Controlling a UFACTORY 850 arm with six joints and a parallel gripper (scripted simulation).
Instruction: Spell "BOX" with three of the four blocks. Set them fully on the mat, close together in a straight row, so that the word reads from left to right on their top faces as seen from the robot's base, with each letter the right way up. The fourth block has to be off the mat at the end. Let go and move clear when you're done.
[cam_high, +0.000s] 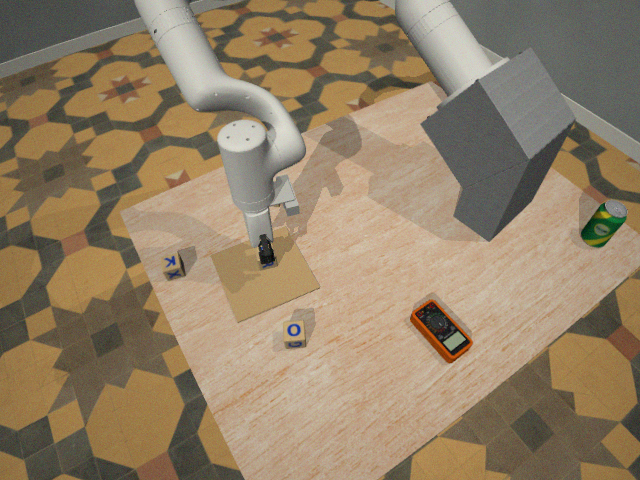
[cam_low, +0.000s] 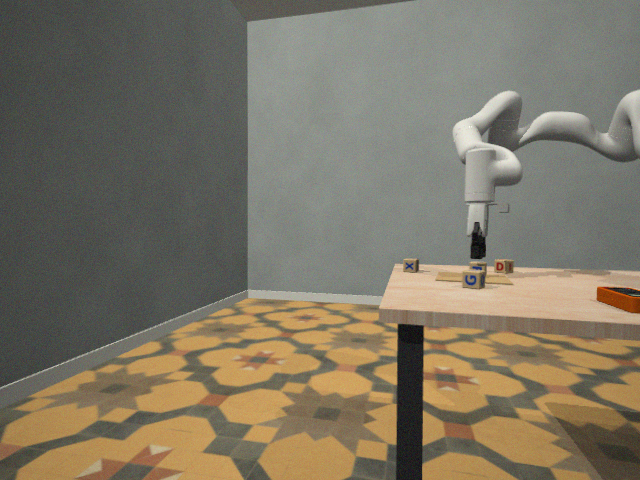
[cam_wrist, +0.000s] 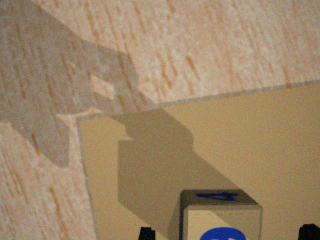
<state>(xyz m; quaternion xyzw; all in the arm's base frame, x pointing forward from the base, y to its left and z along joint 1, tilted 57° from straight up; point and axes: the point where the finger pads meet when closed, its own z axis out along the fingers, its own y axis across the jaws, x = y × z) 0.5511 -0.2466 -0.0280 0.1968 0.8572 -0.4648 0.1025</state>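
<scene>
Now: the tan mat 20 mm ahead of my hand, 10 mm to the left of it and 70 mm below it. From my hand the other things lie so: X block (180 mm ahead, 130 mm to the right, 50 mm below); B block (140 mm behind, 150 mm to the right, 50 mm below); O block (80 mm ahead, 200 mm to the left, 50 mm below).
</scene>
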